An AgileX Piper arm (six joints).
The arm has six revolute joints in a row. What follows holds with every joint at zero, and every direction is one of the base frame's.
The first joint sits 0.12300 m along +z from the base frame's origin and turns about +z.
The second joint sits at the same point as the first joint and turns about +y.
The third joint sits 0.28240 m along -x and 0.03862 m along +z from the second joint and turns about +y.
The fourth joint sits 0.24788 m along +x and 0.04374 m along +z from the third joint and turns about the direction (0.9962, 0, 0.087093).
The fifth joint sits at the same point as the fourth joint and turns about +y.
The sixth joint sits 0.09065 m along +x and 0.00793 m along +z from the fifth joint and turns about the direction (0.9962, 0, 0.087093).
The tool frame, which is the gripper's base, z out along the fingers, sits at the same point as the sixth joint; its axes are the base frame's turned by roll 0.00, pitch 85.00 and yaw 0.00 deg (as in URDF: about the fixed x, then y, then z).
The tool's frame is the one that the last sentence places.
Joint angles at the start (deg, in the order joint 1, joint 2, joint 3, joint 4, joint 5, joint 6):
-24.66, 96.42, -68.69, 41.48, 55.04, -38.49
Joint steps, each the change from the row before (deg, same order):
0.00, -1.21, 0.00, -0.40, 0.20, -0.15
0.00, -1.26, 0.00, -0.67, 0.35, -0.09
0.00, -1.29, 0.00, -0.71, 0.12, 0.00
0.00, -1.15, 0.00, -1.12, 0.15, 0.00
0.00, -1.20, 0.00, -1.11, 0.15, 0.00
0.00, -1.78, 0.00, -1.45, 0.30, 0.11
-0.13, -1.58, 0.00, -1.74, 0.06, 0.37
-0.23, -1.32, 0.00, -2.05, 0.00, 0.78
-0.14, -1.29, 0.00, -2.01, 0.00, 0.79
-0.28, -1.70, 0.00, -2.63, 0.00, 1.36
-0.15, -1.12, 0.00, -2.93, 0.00, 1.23
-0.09, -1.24, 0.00, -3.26, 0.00, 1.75
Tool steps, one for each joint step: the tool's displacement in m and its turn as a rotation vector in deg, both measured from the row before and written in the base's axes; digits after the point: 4 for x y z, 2 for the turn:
-0.0030, 0.0011, 0.0067, -0.81, -0.88, 0.39
-0.0036, 0.0011, 0.0067, -0.96, -0.71, 0.52
-0.0036, 0.0009, 0.0068, -1.08, -0.82, 0.31
-0.0037, 0.0005, 0.0056, -1.37, -0.51, 0.44
-0.0039, 0.0006, 0.0058, -1.39, -0.55, 0.42
-0.0059, 0.0012, 0.0086, -1.81, -0.80, 0.48
-0.0057, -0.0002, 0.0072, -1.97, -0.58, 0.03
-0.0053, -0.0014, 0.0056, -1.95, -0.16, -0.41
-0.0052, -0.0009, 0.0054, -1.90, -0.16, -0.38
-0.0071, -0.0016, 0.0071, -2.32, -0.18, -0.94
-0.0054, -0.0021, 0.0040, -2.42, 0.41, -0.73
-0.0060, -0.0020, 0.0045, -2.49, 0.45, -1.13

